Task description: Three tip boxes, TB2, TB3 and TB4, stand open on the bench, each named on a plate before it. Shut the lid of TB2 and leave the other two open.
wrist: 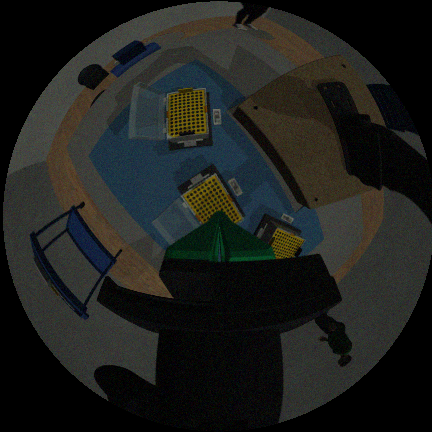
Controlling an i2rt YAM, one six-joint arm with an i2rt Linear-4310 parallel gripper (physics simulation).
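Places are measured from the arm's base along level axes (x ahead, y left, z up), in millimetres.
Pixels of known places: gripper, fingertip midpoint: (218, 216); arm's base at its link origin: (349, 128).
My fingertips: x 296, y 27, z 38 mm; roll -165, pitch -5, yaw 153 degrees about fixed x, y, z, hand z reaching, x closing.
Observation:
Ahead of a thing's pixels: the offset from my fingertips to its middle. "spot": to the spot under its first point. Level surfaces: height alone.
Three tip boxes with yellow racks stand on the blue mat {231 mm down} (130, 165). The upper box {28 mm back, 175 mm right, 166 mm down} (187, 114) has its clear lid {spot: 38 mm ahead, 202 mm right, 132 mm down} (146, 112) swung open to the left. The middle box {18 mm ahead, 41 mm left, 166 mm down} (210, 197) has its clear lid (175, 221) open to the lower left. The right box {103 mm back, 230 mm left, 166 mm down} (287, 243) is partly behind my gripper, and its lid is hidden. A name plate lies by each box: upper {spot: 92 mm back, 147 mm right, 229 mm down} (217, 116), middle (235, 186), right (287, 218); their lettering is too small to read surely. My green-fingered gripper (218, 216) is shut and empty, its tips overlapping the near edge of the middle box in view.
A brown board (295, 130) with a black arm base (355, 145) stands at the upper right, beside the mat. A blue framed rack (91, 239) is at the lower left. Blue and black items (129, 52) lie at the upper left, near the wooden rim (59, 155).

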